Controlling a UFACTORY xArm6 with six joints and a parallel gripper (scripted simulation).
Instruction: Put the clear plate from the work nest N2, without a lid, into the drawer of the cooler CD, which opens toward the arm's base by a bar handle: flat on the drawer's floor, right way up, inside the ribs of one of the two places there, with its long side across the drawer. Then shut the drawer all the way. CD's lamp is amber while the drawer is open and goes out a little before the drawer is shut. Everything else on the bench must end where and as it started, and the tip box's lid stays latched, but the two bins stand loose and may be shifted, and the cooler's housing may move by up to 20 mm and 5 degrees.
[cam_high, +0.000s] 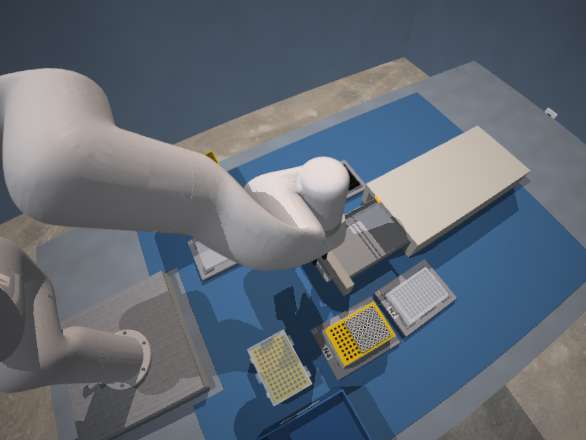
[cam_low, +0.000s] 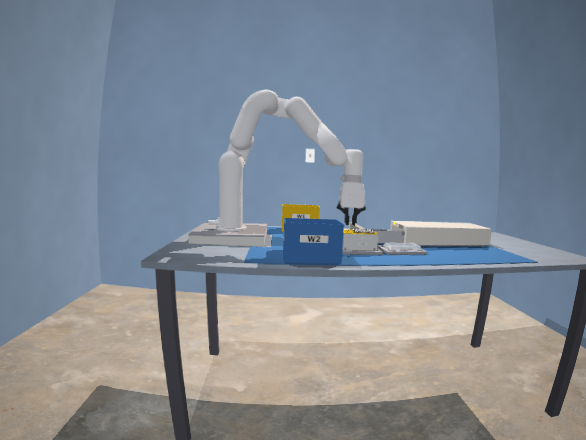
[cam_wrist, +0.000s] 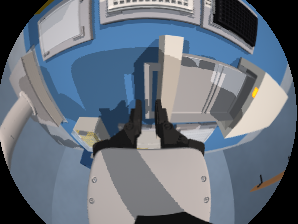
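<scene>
Right now my hand is 130 mm short of the work nest N2, 210 mm to the left of it and 90 mm above it. The rest, counted from my hand: white plate 30 mm ahead, 190 mm to the left, 70 mm below; then black plate 200 mm ahead, 160 mm to the left, 70 mm below; then drawer 130 mm ahead, 20 mm to the right, 70 mm below.
</scene>
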